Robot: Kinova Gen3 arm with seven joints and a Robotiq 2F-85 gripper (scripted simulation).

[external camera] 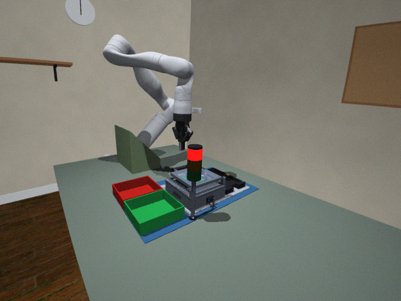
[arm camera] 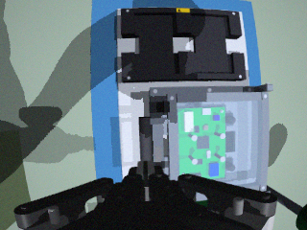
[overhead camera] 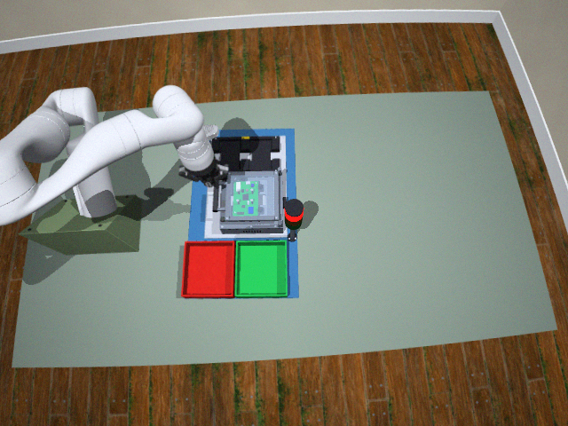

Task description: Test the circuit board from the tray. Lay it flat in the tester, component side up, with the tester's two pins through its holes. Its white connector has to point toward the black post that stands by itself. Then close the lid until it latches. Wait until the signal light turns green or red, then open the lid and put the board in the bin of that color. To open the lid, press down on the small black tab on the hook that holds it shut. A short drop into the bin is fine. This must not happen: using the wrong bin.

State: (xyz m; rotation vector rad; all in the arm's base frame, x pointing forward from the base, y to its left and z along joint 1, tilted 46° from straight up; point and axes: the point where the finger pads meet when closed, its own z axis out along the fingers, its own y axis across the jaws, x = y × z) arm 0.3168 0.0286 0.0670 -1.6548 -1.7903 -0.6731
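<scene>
Right now the black latch hook is 10 cm below my hand, 6 cm to the left of it and 2 cm ahead of it. Also, from my hand: nest 12 cm below, 9 cm ahead, 1 cm to the left; then green circuit board 12 cm below, 8 cm ahead; then clear lid 10 cm below, 9 cm ahead.
</scene>
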